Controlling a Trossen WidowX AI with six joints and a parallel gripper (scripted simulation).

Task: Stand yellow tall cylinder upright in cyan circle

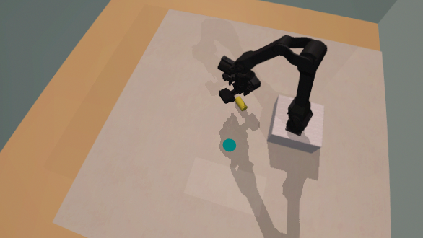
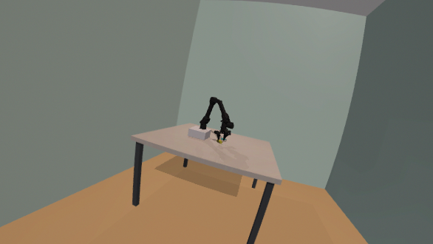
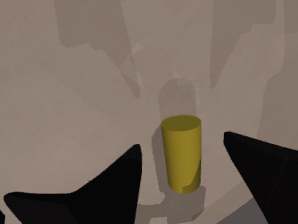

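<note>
Right now my gripper tip is 2 cm past the yellow tall cylinder, 2 cm above it and 1 cm to the right of it. The rest, counted from my gripper tip: cyan circle: 22 cm to the left, 6 cm behind, 3 cm below.
</note>
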